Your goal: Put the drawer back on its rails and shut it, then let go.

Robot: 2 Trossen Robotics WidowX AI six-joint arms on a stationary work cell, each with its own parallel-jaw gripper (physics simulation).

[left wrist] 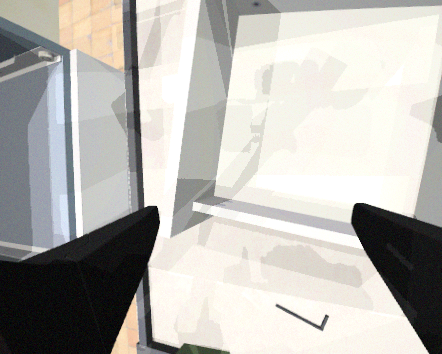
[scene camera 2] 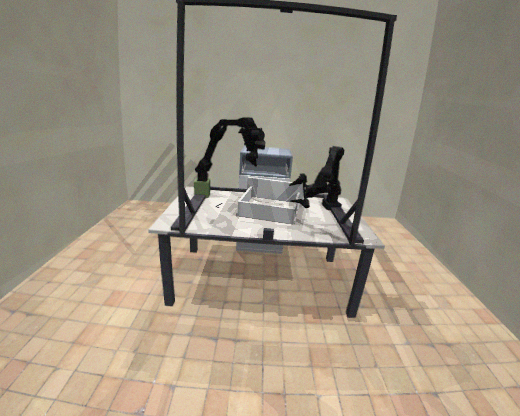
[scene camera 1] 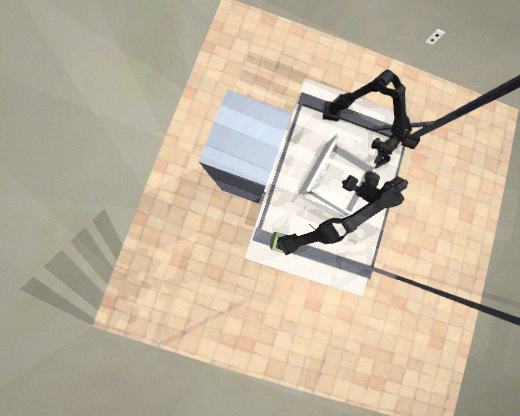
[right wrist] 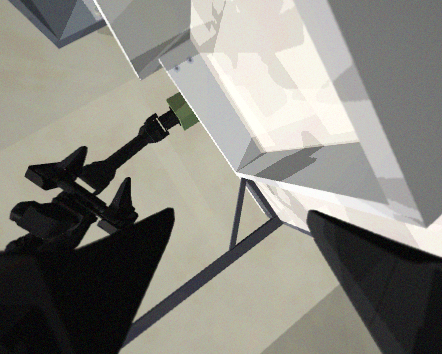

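Where they show: left gripper, between the fingertips: (left wrist: 254,213) (scene camera 2: 256,162) (right wrist: 106,162); right gripper, between the fingertips: (scene camera 2: 289,193) (scene camera 1: 374,166) (right wrist: 239,214); left arm's base, origin of its link: (scene camera 2: 202,180) (scene camera 1: 282,243) (right wrist: 175,116); right arm's base, origin of its link: (scene camera 2: 332,201) (scene camera 1: 333,109).
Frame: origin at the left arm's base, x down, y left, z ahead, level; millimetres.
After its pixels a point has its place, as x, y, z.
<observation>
The loose drawer (scene camera 1: 330,202) {11, -211, 293} (scene camera 2: 267,212) {56, -398, 424} (left wrist: 197,125) {-16, -95, 445} (right wrist: 212,105) {48, -195, 310} is a light grey open box standing upright on the table, its taller panel toward the cabinet. The blue-grey cabinet (scene camera 1: 245,135) {-175, 332, 457} (scene camera 2: 275,151) {-175, 305, 519} (right wrist: 70,25) {-116, 197, 267} stands beyond the table edge, with an open bay facing the table; a metal rail piece shows inside it in the left wrist view. My left gripper (scene camera 1: 360,184) (scene camera 2: 253,161) {-186, -203, 354} (left wrist: 254,213) {-186, -203, 354} (right wrist: 106,162) {-186, -203, 354} is open and empty above the drawer. My right gripper (scene camera 1: 380,160) {-60, -382, 540} (scene camera 2: 299,192) {-60, -382, 540} (right wrist: 239,214) {-60, -382, 540} is open and empty beside the drawer's right end in scene camera 2.
A green block (scene camera 1: 276,242) {0, 36, -2} (scene camera 2: 202,188) {43, -50, 9} (left wrist: 202,349) {101, 4, 50} (right wrist: 185,112) {34, -35, 50} is at the left arm's base. A small dark hex key (scene camera 2: 219,205) {106, -192, 131} (left wrist: 302,318) {104, -188, 132} lies on the table left of the drawer in scene camera 2. Dark frame posts (scene camera 2: 180,115) {-459, -608, -7} (scene camera 2: 374,125) {-479, -662, 832} rise at both table sides.
</observation>
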